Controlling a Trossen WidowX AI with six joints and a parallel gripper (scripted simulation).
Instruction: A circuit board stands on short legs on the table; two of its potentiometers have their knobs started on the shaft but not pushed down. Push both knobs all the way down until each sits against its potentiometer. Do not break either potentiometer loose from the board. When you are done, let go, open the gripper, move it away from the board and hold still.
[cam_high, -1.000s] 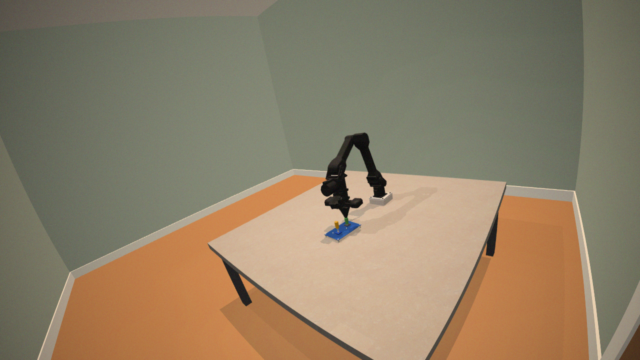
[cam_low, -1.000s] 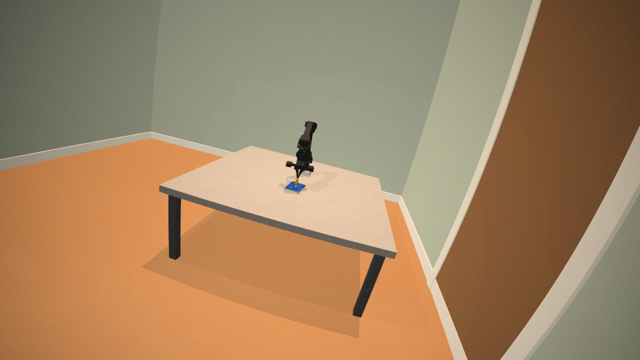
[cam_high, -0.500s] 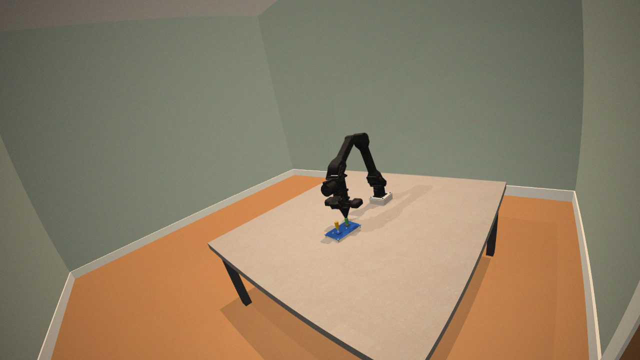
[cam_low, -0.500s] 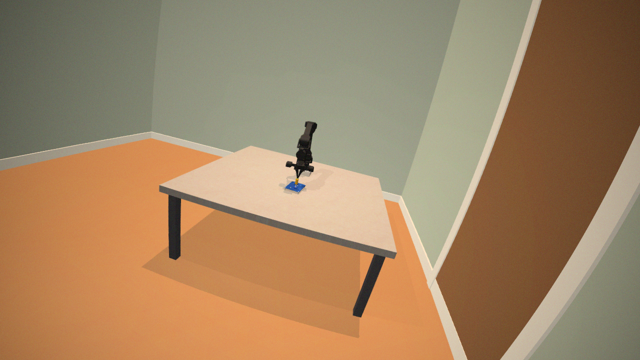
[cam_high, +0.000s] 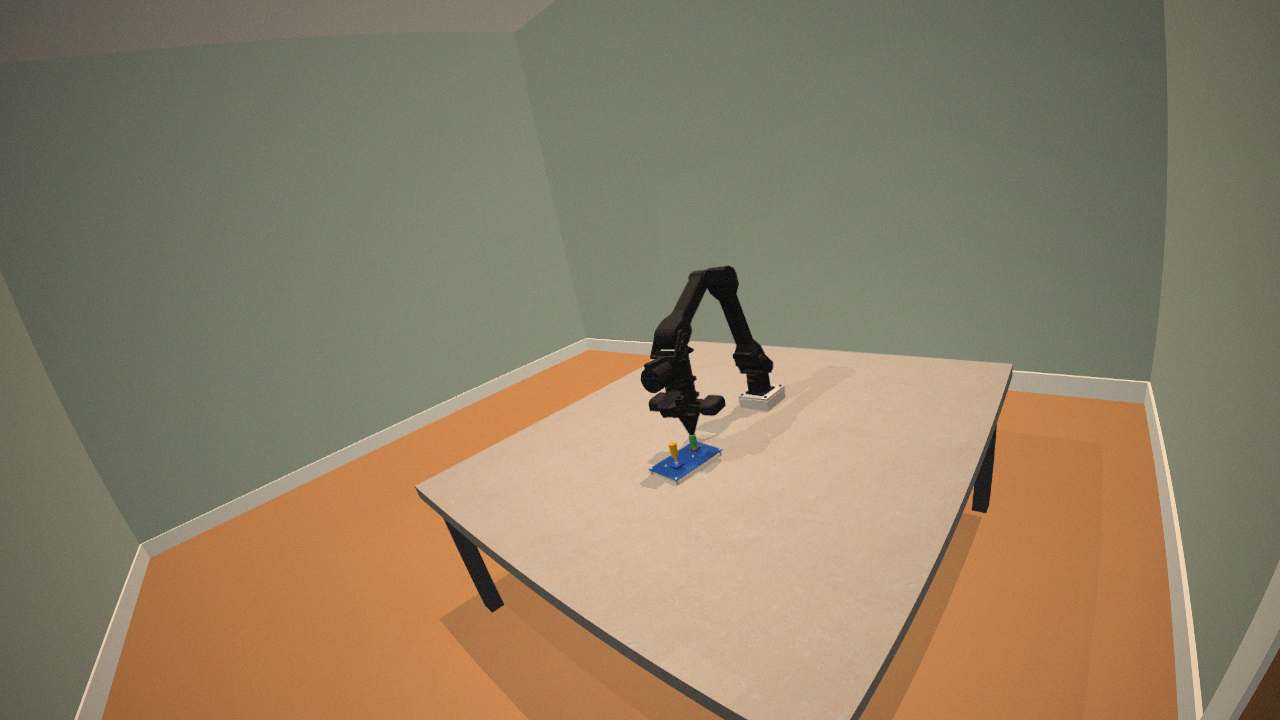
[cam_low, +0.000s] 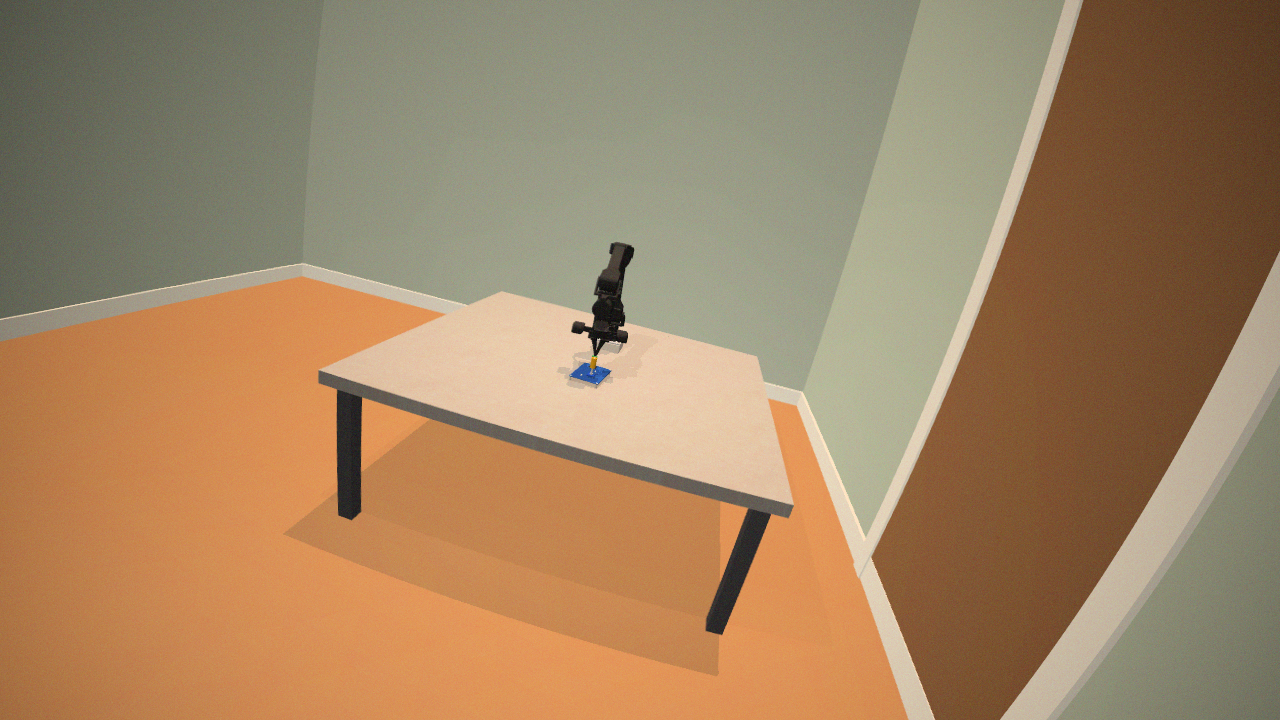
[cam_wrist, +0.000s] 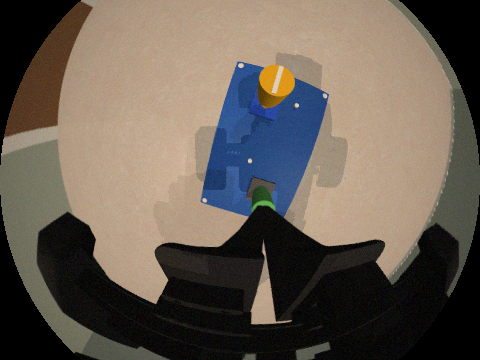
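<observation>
My gripper tip is 2 cm above the green knob. Round my gripper tip: orange knob: 8 cm ahead, 2 cm to the left, 1 cm above.
</observation>
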